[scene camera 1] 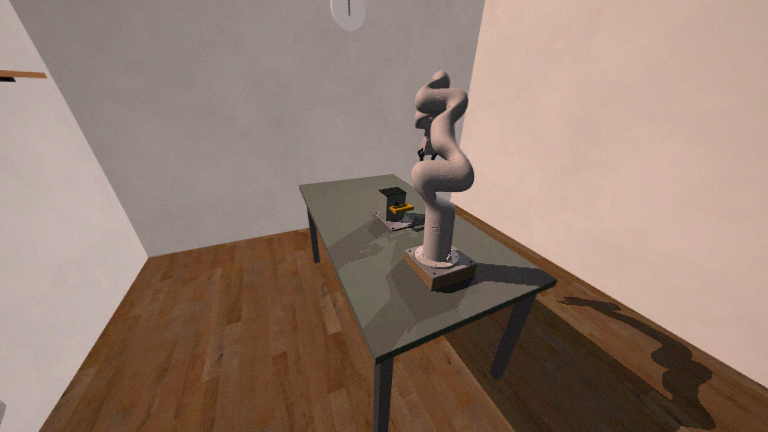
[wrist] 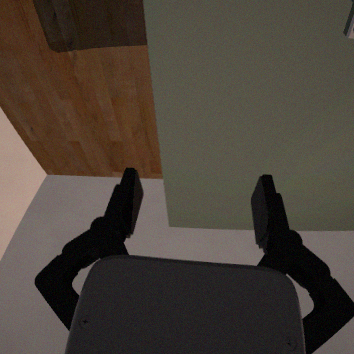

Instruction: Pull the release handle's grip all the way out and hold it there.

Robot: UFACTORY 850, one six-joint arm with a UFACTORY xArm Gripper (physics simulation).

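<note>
The release handle's yellow grip (scene camera 1: 401,208) sticks out from the side of a dark grey box-shaped housing (scene camera 1: 393,199) that faces the robot's base. The housing stands upright on a light base plate (scene camera 1: 384,220) on the table. How far the grip is pulled out is too small to tell. My gripper (scene camera 1: 427,157) (wrist: 196,182) is open and empty. It hangs high above the table, well above the handle and apart from it. The grip does not show in the wrist view; a small part of a grey object (wrist: 351,27) shows at its upper right edge.
The green-grey table (scene camera 1: 354,279) (wrist: 240,100) carries the housing and the robot's wooden base block (scene camera 1: 451,278). The arm (scene camera 1: 443,171) rises from that block, close to the housing. Walls stand beyond the table, and the table's edge runs below the gripper in the wrist view.
</note>
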